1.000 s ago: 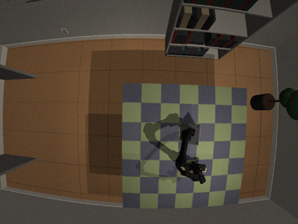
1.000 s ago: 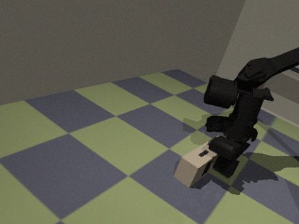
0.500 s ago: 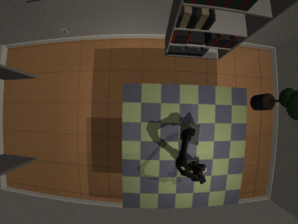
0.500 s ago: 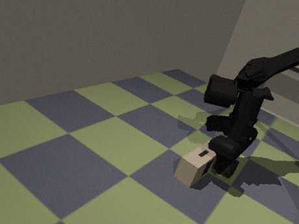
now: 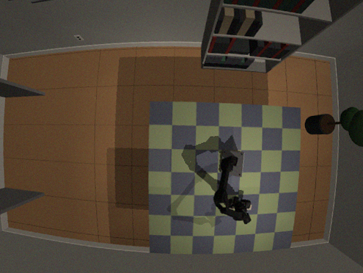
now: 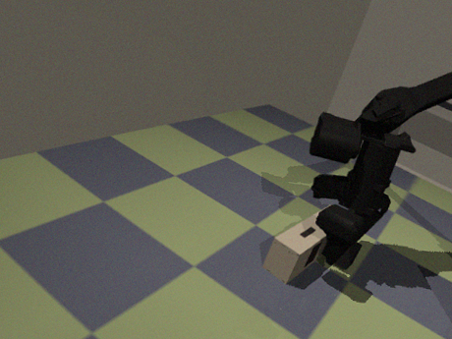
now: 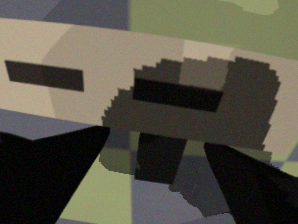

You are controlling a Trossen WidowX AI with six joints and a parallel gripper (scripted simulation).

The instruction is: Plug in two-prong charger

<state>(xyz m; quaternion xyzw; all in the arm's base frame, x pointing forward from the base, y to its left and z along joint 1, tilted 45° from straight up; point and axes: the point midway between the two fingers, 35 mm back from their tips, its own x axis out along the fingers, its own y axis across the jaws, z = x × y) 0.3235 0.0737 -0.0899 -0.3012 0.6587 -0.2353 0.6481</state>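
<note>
Right now my gripper tip is 20 mm short of the black two-prong charger and 10 mm below it.
</note>
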